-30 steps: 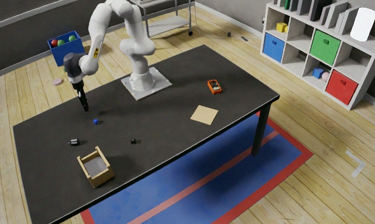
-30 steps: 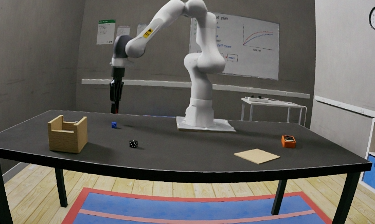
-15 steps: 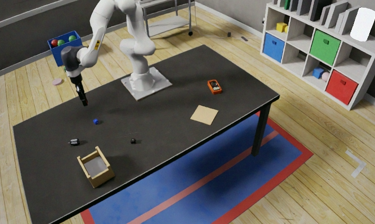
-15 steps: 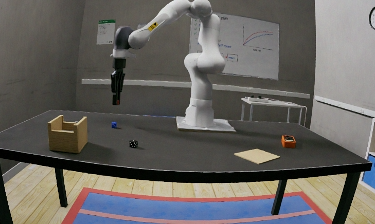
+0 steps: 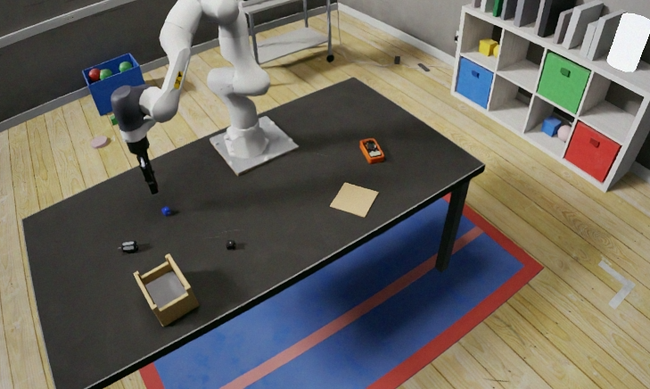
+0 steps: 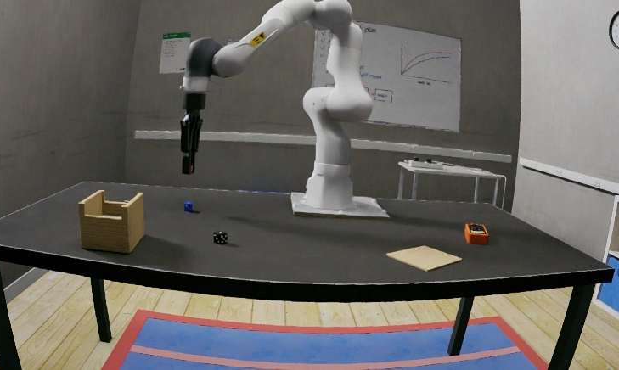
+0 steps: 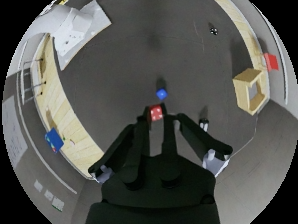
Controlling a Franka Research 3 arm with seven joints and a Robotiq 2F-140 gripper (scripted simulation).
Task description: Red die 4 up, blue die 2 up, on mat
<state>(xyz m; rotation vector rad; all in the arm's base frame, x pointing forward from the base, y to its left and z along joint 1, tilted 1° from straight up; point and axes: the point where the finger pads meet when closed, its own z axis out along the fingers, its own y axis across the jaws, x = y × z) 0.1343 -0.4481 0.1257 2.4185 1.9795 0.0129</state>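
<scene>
Now: hand 370 mm short of the tan mat, 650 mm to the right of it and 140 mm above it. The rest, counted from my hand: dark object (120 mm ahead, 180 mm to the right, 130 mm below); then red die (20 mm below); then blue die (20 mm ahead, 10 mm to the left, 130 mm below).
</scene>
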